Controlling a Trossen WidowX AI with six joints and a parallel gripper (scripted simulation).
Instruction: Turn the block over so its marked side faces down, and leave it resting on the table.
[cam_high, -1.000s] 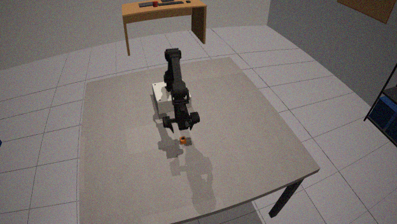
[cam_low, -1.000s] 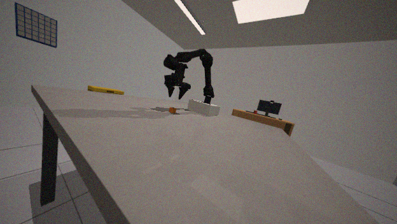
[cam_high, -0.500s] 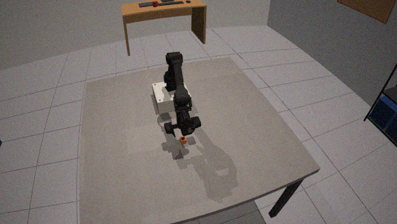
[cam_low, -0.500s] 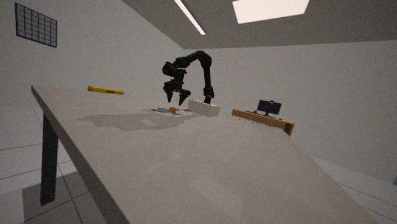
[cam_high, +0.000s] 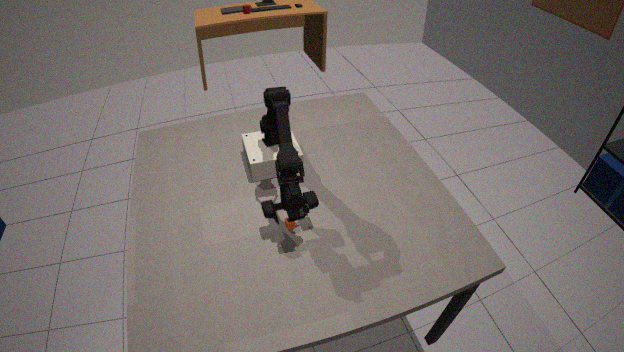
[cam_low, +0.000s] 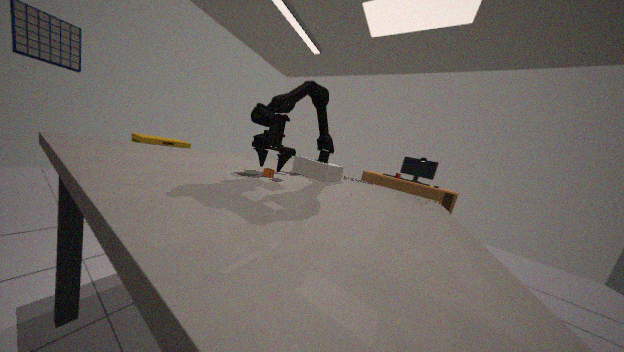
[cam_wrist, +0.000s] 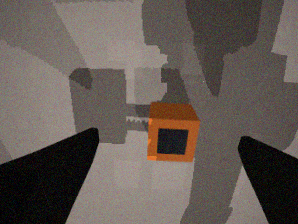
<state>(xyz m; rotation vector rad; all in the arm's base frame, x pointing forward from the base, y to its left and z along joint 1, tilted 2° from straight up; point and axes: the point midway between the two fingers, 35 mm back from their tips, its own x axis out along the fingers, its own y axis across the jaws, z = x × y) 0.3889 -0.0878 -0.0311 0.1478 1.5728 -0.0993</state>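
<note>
Right now the block is 10 mm below my gripper tip.
</note>
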